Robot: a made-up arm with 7 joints.
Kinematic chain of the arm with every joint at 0, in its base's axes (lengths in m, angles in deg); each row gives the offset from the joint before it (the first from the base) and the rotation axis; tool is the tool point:
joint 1: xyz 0 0.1 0 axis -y
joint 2: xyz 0 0.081 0 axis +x
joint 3: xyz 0 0 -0.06 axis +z
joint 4: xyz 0 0 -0.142 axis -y
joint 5: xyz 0 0 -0.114 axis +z
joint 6: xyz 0 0 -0.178 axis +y
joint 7: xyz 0 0 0 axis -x
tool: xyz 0 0 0
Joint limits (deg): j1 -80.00..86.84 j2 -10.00..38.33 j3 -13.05..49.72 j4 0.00..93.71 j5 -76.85..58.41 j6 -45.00..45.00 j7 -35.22..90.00
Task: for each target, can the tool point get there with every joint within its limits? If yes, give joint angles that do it. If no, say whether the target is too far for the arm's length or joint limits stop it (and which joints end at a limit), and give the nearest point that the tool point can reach.
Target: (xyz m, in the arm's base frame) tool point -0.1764 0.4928 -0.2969
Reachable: yes | joints -53.31 27.06 44.97 39.98 46.48 -10.78 78.35
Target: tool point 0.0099 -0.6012 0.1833
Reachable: no: too far | nearest point 0.1843 0.0844 0.2741 | short by 0.713 m
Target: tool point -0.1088 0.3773 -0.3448
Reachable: yes | joints -63.55 23.77 16.78 68.54 19.24 26.38 54.29
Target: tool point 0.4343 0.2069 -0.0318
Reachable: yes | joints 52.13 -2.46 9.73 57.03 0.78 4.09 38.78
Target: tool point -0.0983 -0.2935 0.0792
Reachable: no: joint limits stop it (at a limit: joint 1, joint 2, joint 3, joint 4) | nearest point 0.1843 0.0844 0.2741 | short by 0.511 m
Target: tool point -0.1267 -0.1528 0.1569
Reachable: no: joint limits stop it (at a limit: joint 1, joint 2, joint 3, joint 4) | nearest point 0.1843 0.0844 0.2741 | short by 0.408 m
